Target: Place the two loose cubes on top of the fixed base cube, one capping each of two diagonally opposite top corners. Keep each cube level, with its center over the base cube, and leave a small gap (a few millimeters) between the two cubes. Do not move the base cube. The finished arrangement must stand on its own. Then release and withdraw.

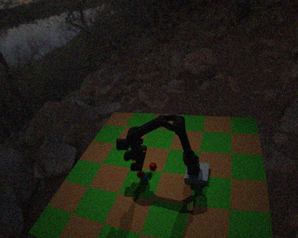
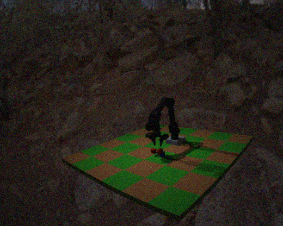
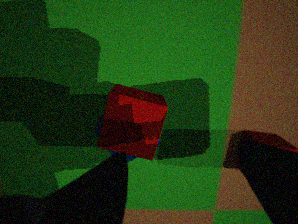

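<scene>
Right now my gripper tip is 2 cm past the blue base cube, 3 cm to the right of it and 7 cm above it.
</scene>
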